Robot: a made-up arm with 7 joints. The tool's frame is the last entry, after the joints.
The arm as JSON. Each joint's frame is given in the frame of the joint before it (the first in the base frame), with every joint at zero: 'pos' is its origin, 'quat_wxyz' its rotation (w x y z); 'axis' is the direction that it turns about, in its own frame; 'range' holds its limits. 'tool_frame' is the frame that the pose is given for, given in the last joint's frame.
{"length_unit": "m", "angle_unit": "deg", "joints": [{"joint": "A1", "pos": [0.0, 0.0, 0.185], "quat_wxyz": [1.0, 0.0, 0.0, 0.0], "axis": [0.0, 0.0, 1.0], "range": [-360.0, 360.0]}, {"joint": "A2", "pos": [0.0, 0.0, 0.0], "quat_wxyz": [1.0, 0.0, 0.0, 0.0], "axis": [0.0, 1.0, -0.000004], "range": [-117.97, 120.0]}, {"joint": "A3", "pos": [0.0, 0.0, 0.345], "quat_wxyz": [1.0, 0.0, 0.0, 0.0], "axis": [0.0, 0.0, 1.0], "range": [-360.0, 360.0]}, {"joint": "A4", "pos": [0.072, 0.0, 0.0], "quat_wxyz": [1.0, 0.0, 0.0, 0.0], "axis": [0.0, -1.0, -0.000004], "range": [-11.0, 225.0]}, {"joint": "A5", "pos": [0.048, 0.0, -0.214], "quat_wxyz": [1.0, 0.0, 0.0, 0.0], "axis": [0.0, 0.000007, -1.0], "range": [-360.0, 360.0]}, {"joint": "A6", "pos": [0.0, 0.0, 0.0], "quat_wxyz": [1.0, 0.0, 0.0, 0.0], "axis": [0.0, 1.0, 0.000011], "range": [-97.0, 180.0]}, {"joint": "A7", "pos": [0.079, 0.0, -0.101], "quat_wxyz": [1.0, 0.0, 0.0, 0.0], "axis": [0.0, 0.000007, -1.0], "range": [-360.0, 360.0]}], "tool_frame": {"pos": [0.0, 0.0, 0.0], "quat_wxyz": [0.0, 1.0, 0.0, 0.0]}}
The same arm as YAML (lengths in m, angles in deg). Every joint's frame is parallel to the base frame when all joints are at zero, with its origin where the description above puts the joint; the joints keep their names.
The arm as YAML. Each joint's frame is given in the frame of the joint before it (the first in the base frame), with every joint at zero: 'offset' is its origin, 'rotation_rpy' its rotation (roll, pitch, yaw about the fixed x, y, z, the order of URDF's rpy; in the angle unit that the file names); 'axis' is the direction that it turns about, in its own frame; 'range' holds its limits. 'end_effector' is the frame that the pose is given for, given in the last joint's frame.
length_unit: m
angle_unit: deg
chain:
  - id: A1
    offset: [0.0, 0.0, 0.185]
    rotation_rpy: [0.0, 0.0, 0.0]
    axis: "+z"
    range: [-360.0, 360.0]
  - id: A2
    offset: [0.0, 0.0, 0.0]
    rotation_rpy: [0.0, 0.0, 0.0]
    axis: "+y"
    range: [-117.97, 120.0]
  - id: A3
    offset: [0.0, 0.0, 0.345]
    rotation_rpy: [0.0, 0.0, 0.0]
    axis: "+z"
    range: [-360.0, 360.0]
  - id: A4
    offset: [0.072, 0.0, 0.0]
    rotation_rpy: [0.0, 0.0, 0.0]
    axis: "-y"
    range: [-11.0, 225.0]
  - id: A5
    offset: [0.048, 0.0, -0.214]
    rotation_rpy: [0.0, 0.0, 0.0]
    axis: "-z"
    range: [-360.0, 360.0]
  - id: A6
    offset: [0.0, 0.0, 0.0]
    rotation_rpy: [0.0, 0.0, 0.0]
    axis: "+y"
    range: [-97.0, 180.0]
  - id: A7
    offset: [0.079, 0.0, -0.101]
    rotation_rpy: [0.0, 0.0, 0.0]
    axis: "-z"
    range: [-360.0, 360.0]
end_effector:
  offset: [0.0, 0.0, 0.0]
  rotation_rpy: [180.0, 0.0, 0.0]

